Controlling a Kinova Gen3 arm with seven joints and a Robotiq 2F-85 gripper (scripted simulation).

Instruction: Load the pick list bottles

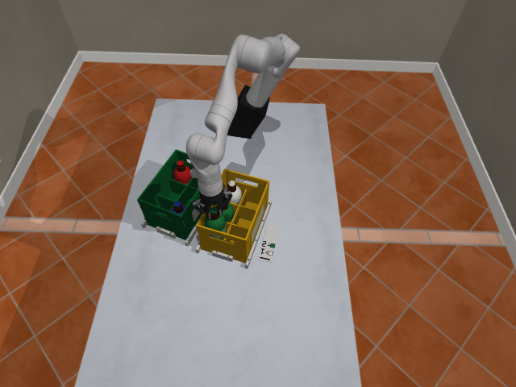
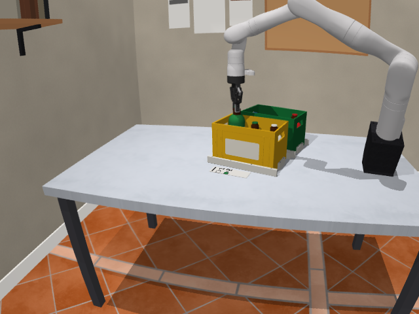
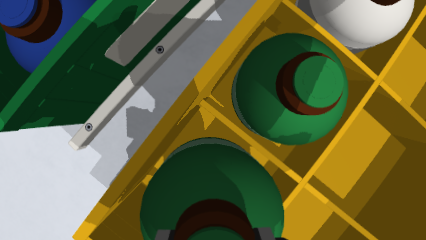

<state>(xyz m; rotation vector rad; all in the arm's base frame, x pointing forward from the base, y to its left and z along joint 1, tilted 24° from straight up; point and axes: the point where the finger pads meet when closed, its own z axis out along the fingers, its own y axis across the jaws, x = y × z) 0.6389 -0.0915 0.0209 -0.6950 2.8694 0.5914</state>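
Right now the yellow crate is 80 mm behind my hand, 60 mm to the left of it and 140 mm below it. The rest, counted from my hand: green crate (150 mm behind, 170 mm to the right, 140 mm below); then blue-label bottle (60 mm behind, 150 mm to the right, 130 mm below); then white-label bottle (170 mm behind, 30 mm to the left, 130 mm below).
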